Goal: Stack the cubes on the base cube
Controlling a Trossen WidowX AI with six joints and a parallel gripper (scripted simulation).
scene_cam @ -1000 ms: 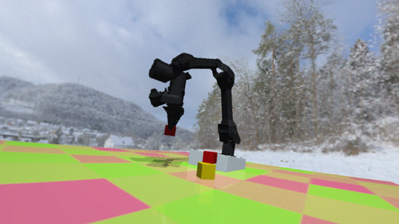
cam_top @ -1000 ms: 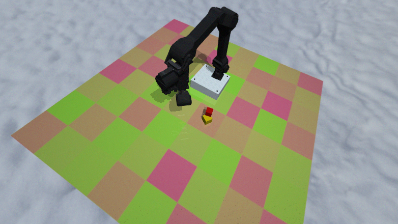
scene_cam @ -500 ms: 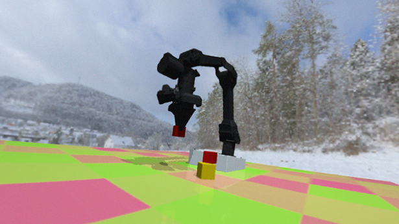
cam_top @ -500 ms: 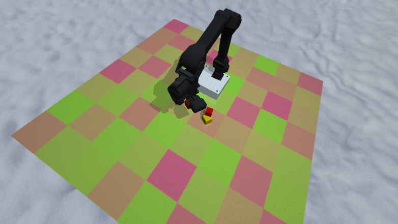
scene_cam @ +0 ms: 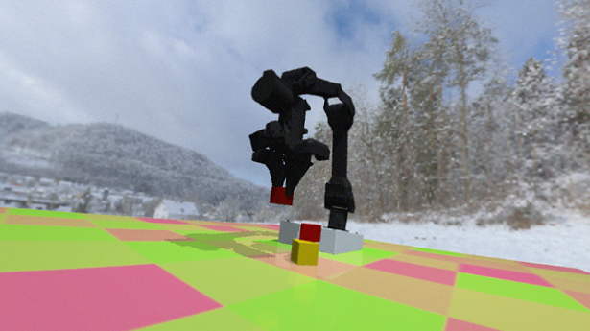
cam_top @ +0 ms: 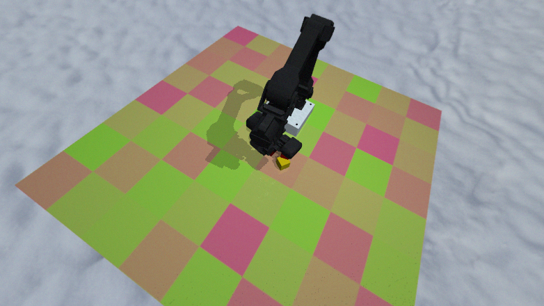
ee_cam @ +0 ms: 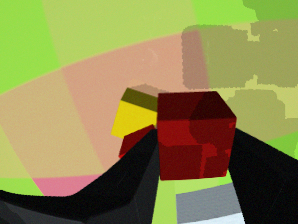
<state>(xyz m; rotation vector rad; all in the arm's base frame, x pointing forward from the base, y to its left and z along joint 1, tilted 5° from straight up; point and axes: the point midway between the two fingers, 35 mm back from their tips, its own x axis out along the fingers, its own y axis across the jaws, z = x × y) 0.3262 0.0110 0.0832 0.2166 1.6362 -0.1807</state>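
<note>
The dark red cube lies 5 cm behind my gripper tip, 5 cm to the left of it and 7 cm below it. Round my gripper tip: yellow base cube (2 cm behind, 5 cm to the left, 10 cm below).
</note>
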